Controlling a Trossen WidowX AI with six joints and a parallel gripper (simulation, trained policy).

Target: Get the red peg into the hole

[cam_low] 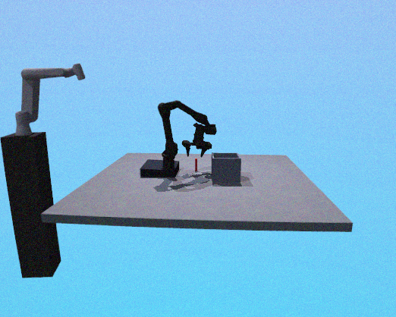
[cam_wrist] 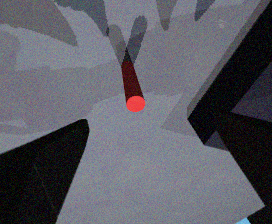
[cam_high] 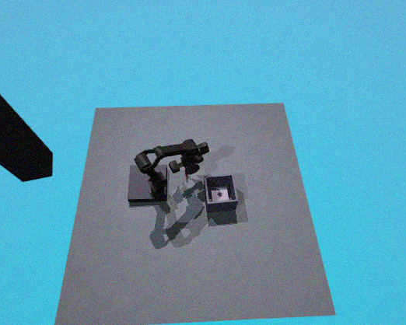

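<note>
Right now the red peg is 50 mm below my gripper tip and 10 mm ahead of it.
</note>
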